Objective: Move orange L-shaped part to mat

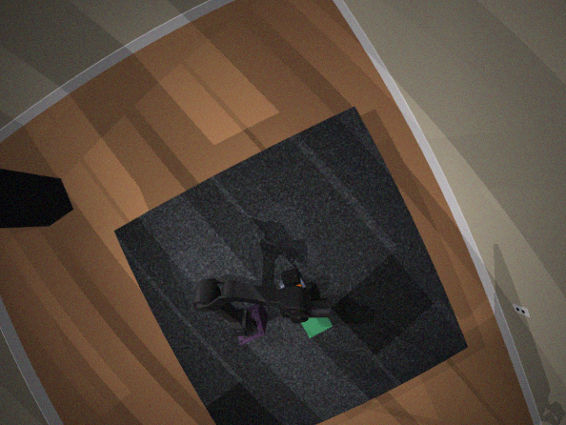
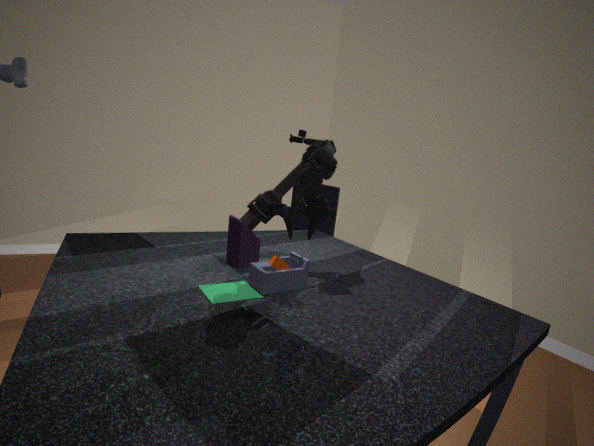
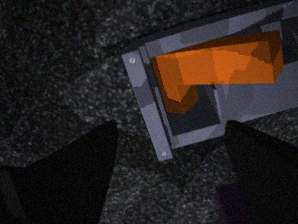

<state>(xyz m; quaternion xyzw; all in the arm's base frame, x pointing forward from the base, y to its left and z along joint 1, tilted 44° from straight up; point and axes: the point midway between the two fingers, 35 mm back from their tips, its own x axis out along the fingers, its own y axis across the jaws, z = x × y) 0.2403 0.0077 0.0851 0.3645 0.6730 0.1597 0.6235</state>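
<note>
The orange L-shaped part lies 10 cm below my gripper tip, 3 cm to the right of it and 1 cm behind it. From my gripper tip the other things lie so: green mat: 21 cm to the right, 16 cm below, 1 cm behind.
</note>
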